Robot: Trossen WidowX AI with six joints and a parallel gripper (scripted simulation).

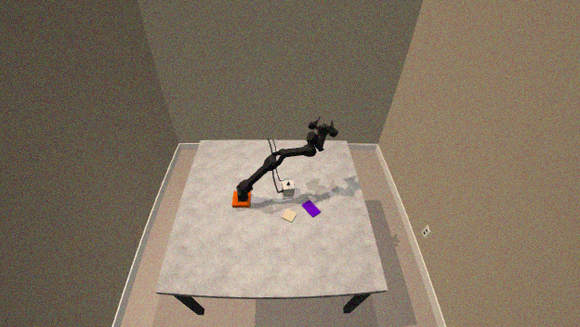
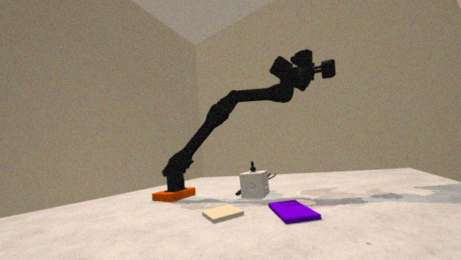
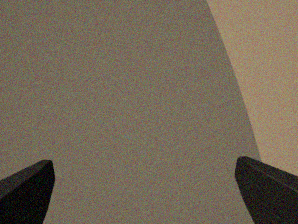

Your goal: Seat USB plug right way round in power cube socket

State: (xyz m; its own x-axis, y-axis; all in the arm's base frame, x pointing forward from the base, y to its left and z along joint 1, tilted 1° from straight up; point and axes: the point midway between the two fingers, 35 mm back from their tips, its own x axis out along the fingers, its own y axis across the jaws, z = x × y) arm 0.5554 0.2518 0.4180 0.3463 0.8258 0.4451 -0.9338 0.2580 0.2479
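Now: the black USB plug 250 mm behind my gripper tip, 220 mm to the right of it and 380 mm below it. Also, from my gripper tip: beige flat tile: 260 mm behind, 420 mm to the right, 470 mm below; then purple flat tile: 110 mm behind, 370 mm to the right, 470 mm below.
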